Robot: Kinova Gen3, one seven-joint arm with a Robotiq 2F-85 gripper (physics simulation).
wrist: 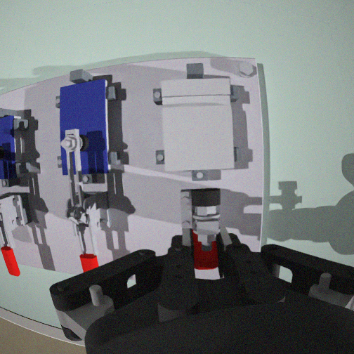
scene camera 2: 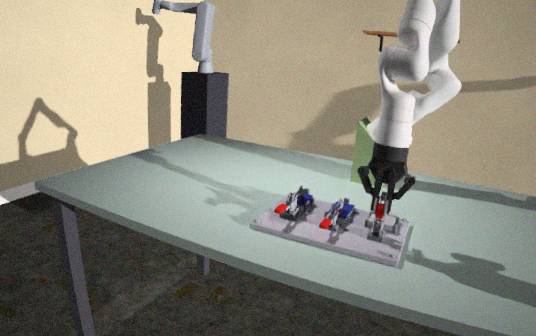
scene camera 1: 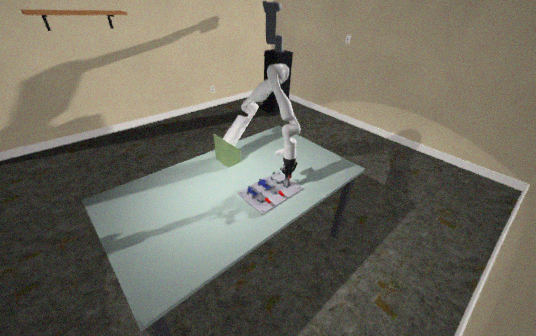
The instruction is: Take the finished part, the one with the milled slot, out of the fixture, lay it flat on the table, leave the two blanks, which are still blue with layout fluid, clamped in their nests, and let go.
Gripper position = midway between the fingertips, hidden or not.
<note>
In view: my gripper (scene camera 2: 379,214), a blue blank (wrist: 83,106), a finished part (wrist: 196,113), a toggle clamp spindle (wrist: 205,200) and a fixture plate (wrist: 145,210).
My gripper shows as well in the wrist view (wrist: 203,240).
</note>
